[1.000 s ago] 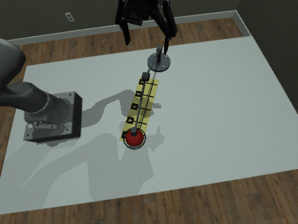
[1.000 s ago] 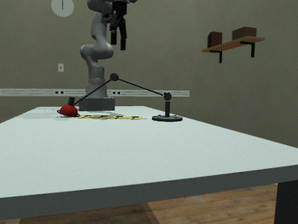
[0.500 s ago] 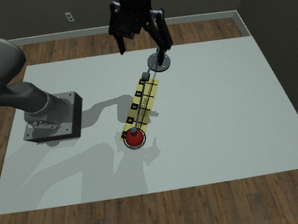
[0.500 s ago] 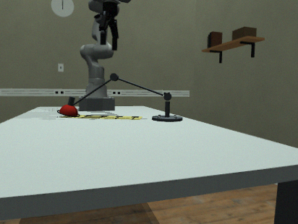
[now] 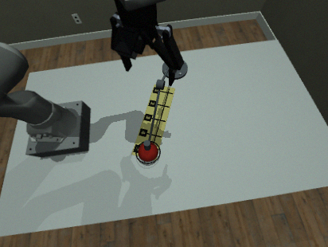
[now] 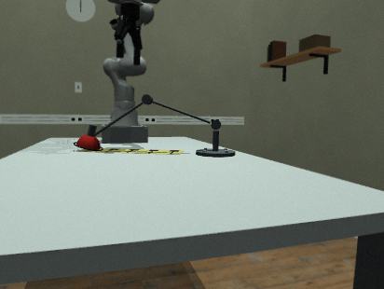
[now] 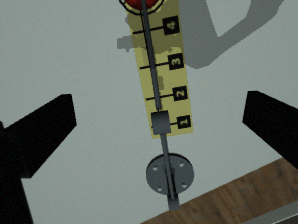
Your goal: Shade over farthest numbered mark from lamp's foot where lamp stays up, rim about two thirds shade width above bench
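My hand is 380 mm above the yellow numbered strip, 20 mm past it and 10 mm to the right of it. Round my hand: round dark lamp foot: 350 mm below, 330 mm to the left, 150 mm ahead.
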